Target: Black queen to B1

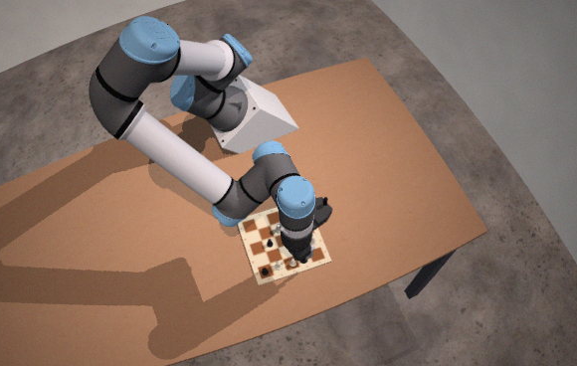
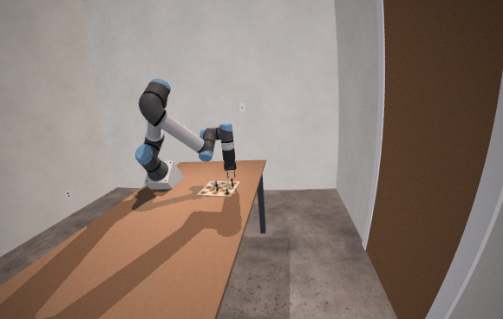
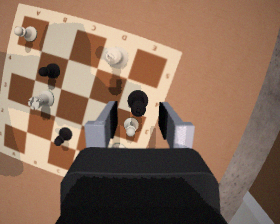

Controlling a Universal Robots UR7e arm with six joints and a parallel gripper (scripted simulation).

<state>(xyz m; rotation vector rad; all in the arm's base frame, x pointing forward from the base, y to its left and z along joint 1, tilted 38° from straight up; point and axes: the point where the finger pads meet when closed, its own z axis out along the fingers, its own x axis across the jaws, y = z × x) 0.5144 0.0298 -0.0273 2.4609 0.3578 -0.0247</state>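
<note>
Now: the black queen 50 mm below my hand. Round my hand: chessboard: 80 mm below, 80 mm behind, 30 mm to the right.
</note>
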